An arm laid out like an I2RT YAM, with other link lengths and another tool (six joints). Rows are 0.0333 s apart.
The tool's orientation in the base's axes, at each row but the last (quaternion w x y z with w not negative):
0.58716, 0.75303, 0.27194, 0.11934
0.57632, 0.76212, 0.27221, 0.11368
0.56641, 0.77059, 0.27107, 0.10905
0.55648, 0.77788, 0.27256, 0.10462
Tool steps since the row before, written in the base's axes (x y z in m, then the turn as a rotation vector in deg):
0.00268, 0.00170, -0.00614, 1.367, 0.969, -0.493
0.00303, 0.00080, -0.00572, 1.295, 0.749, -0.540
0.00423, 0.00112, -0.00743, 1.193, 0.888, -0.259
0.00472, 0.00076, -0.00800, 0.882, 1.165, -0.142
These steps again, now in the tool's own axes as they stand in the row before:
0.00400, -0.00538, 0.00168, 1.727, -0.257, 0.027
0.00374, -0.00467, 0.00259, 1.554, -0.281, 0.186
0.00515, -0.00592, 0.00358, 1.506, -0.078, -0.069
0.00545, -0.00611, 0.00446, 1.381, -0.130, -0.480

